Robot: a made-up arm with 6 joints.
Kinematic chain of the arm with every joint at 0, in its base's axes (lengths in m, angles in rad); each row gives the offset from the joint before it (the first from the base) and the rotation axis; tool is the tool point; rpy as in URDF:
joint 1: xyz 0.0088 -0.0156 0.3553 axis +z
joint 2: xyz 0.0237 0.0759 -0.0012 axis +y
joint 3: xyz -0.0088 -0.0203 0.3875 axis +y
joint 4: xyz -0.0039 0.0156 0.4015 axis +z
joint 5: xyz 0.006 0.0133 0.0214 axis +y
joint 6: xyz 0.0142 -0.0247 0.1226 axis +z
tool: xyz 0.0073 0.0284 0.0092 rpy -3.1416 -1.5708 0
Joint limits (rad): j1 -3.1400..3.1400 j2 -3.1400..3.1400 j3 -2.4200..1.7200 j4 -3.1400..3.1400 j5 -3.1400..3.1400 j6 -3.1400..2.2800
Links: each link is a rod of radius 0.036 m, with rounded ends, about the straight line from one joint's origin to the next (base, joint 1, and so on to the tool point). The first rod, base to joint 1, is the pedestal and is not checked.
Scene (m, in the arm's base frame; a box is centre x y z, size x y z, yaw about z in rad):
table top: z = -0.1
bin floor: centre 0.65 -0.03 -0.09 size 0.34 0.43 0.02 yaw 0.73
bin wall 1: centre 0.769 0.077 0 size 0.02 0.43 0.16 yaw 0.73
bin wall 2: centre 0.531 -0.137 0 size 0.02 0.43 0.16 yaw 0.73
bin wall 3: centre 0.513 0.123 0 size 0.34 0.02 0.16 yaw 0.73
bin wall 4: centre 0.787 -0.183 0 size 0.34 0.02 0.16 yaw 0.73
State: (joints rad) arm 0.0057 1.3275 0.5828 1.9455 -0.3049 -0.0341
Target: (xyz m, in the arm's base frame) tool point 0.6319 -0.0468 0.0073
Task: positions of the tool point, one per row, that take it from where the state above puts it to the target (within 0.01 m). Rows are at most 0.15 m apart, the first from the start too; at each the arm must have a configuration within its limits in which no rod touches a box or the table.
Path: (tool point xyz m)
1: 0.8853 0.0157 0.2597
2: 0.8171 -0.0092 0.2378
3: 0.7318 -0.0303 0.2207
4: 0.6319 -0.0468 0.2092
5: 0.6411 -0.0476 0.1107
6: 0.6319 -0.0468 0.0073

